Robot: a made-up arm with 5 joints.
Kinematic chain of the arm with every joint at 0, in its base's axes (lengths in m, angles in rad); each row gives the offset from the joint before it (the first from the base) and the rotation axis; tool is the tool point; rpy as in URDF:
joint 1: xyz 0 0 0.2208 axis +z
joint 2: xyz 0 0 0 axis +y
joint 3: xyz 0.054 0 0.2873 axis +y
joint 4: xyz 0.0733 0 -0.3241 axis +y
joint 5: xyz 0.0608 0 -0.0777 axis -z
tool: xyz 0 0 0 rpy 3.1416 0 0
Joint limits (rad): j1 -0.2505..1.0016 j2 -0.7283..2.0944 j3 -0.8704..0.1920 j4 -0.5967..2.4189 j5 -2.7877..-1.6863
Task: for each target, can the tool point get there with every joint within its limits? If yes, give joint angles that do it. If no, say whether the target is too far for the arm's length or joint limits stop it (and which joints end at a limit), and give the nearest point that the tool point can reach.
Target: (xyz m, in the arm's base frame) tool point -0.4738 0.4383 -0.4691
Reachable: no: too far | nearest point -0.1379 0.0353 -0.2000 | short by 0.590 m
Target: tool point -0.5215 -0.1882 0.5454
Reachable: no: joint limits stop it (at a limit: joint 2, joint 3) | nearest point -0.1413 -0.0510 0.2464 | short by 0.503 m
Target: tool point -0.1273 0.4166 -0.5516
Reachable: no: too far | nearest point 0.0875 0.1367 -0.2232 | short by 0.482 m
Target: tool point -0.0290 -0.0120 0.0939
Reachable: yes | joints 0.3938 1.0557 -0.1306 1.6415 -1.9008
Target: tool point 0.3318 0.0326 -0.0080
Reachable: yes | joints 0.0980 0.6920 -0.6808 0.2481 -2.2718
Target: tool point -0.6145 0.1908 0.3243
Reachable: no: joint limits stop it (at a limit: joint 1, joint 2) | nearest point -0.1804 0.0462 0.1691 | short by 0.483 m
